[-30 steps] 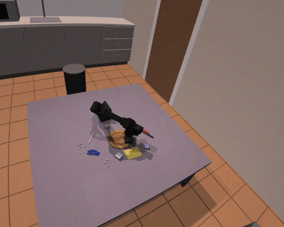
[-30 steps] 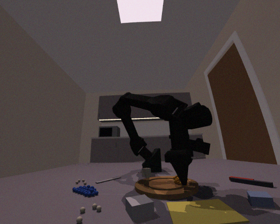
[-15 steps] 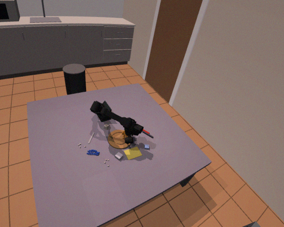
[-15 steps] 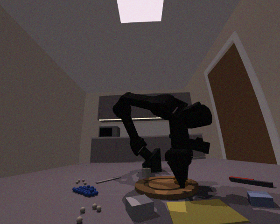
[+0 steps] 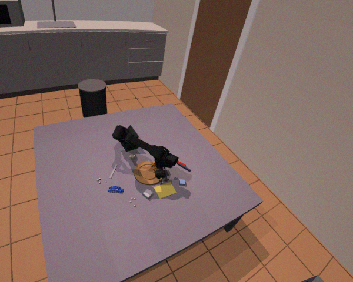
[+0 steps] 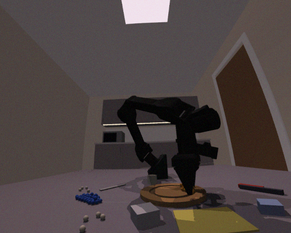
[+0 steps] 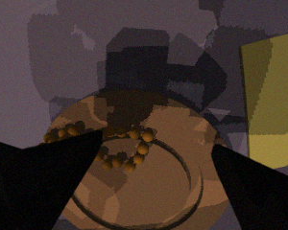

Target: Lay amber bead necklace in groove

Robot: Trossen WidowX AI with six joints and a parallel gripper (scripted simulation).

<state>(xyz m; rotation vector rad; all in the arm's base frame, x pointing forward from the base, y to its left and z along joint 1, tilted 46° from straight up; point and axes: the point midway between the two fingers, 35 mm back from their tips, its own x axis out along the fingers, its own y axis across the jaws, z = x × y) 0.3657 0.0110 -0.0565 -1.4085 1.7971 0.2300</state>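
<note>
My gripper tip is now 5 cm to the left of the round wooden bead board, 5 cm past it and 1 cm above it. Also, from my gripper tip: blue block: 13 cm ahead, 11 cm to the left, 1 cm below; then grey block: 14 cm to the right, 10 cm ahead, 1 cm below; then yellow pad: 12 cm ahead, 2 cm to the right, 2 cm below.
</note>
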